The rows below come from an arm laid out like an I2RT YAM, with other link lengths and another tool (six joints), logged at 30 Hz.
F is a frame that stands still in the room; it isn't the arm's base.
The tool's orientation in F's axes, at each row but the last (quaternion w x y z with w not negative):
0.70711, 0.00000, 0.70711, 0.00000
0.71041, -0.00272, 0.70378, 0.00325
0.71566, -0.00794, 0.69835, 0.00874
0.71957, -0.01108, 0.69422, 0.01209
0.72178, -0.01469, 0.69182, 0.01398
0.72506, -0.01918, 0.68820, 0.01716
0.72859, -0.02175, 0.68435, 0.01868
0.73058, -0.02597, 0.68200, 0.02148
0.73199, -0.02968, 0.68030, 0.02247
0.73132, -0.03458, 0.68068, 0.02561
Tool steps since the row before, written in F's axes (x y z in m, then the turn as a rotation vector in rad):
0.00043, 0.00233, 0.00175, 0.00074, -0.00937, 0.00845
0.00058, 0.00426, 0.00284, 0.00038, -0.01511, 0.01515
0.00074, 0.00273, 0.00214, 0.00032, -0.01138, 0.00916
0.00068, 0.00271, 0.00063, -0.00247, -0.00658, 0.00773
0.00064, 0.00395, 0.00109, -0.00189, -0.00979, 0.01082
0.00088, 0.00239, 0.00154, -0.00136, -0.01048, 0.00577
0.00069, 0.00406, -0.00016, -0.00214, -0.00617, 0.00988
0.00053, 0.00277, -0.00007, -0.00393, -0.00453, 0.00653
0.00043, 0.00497, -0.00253, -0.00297, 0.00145, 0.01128
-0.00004, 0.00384, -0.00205, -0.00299, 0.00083, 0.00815
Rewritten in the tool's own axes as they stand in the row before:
-0.00175, 0.00233, 0.00043, -0.00845, -0.00937, 0.00074
-0.00283, 0.00426, 0.00064, -0.01516, -0.01510, 0.00039
-0.00212, 0.00271, 0.00086, -0.00917, -0.01138, 0.00028
-0.00060, 0.00269, 0.00079, -0.00783, -0.00649, -0.00241
-0.00106, 0.00392, 0.00085, -0.01089, -0.00973, -0.00183
-0.00150, 0.00234, 0.00108, -0.00582, -0.01042, -0.00160
0.00019, 0.00401, 0.00091, -0.00998, -0.00610, -0.00187
0.00010, 0.00273, 0.00071, -0.00677, -0.00431, -0.00377
0.00252, 0.00496, 0.00061, -0.01148, 0.00152, -0.00203
0.00200, 0.00386, 0.00014, -0.00835, 0.00095, -0.00232

